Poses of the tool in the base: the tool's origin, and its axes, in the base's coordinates. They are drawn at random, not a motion.
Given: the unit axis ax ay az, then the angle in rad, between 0 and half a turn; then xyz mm.
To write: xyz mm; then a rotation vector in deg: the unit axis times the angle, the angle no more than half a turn. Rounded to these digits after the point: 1 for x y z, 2 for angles.
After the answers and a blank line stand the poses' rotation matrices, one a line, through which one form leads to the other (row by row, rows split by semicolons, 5 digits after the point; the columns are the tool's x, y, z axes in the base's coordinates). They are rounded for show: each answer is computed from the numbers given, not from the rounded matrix.
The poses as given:
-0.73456 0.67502 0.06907 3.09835 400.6 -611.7 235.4
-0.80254 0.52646 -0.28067 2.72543 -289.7 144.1 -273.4
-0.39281 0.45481 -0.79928 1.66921 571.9 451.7 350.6
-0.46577 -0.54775 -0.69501 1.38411 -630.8 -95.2 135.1
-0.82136 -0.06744 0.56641 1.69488 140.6 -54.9 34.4
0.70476 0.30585 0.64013 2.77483 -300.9 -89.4 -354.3
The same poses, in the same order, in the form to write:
400.6 -611.7 235.4 -130.40 119.83 12.26
-289.7 144.1 -273.4 -125.32 82.21 -43.83
571.9 451.7 350.6 -37.57 43.50 -76.44
-630.8 -95.2 135.1 -36.94 -43.44 -55.12
140.6 -54.9 34.4 -79.76 -6.55 55.00
-300.9 -89.4 -354.3 112.05 48.63 101.77

0.07959 -0.99421 -0.07224; -0.98823 -0.08819 0.12496; -0.13061 0.06145 -0.98953
0.31851 -0.69548 0.64409; -0.92240 -0.38399 0.04152; 0.21845 -0.60734 -0.76382
0.07121 0.59920 0.79742; -0.99162 0.12892 -0.00833; -0.10780 -0.79015 0.60336
0.36228 0.89070 -0.27460; -0.47516 0.42994 0.76771; 0.80186 -0.14764 0.57898
0.63436 -0.49981 -0.58973; 0.62430 -0.11865 0.77212; -0.45588 -0.85797 0.23676
0.02685 0.18722 0.98195; 0.64632 -0.75263 0.12582; 0.76260 0.63127 -0.14121

